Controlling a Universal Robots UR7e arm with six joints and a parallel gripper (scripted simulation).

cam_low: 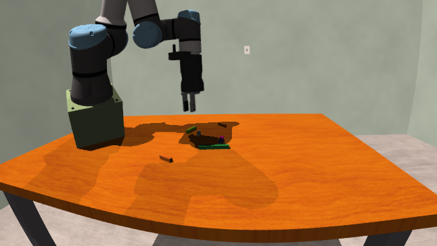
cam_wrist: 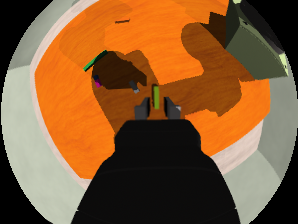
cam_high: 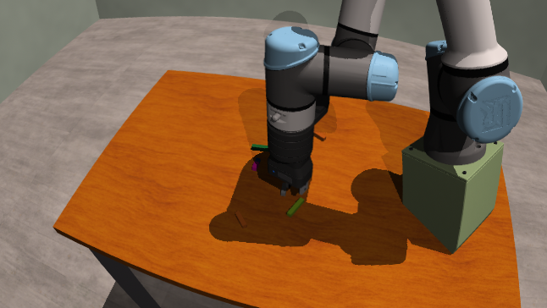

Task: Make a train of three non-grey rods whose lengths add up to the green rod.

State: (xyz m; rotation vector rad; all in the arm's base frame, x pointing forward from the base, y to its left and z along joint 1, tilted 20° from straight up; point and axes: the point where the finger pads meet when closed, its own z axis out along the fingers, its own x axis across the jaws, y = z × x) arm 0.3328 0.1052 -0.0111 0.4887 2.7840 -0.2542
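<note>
The lime rod is 80 mm below my hand. Round my hand: magenta rod 120 mm ahead, 90 mm to the right, 80 mm below; then blue rod 120 mm ahead, 110 mm to the right, 80 mm below; then grey rod 80 mm below, 40 mm to the right, 40 mm ahead.
</note>
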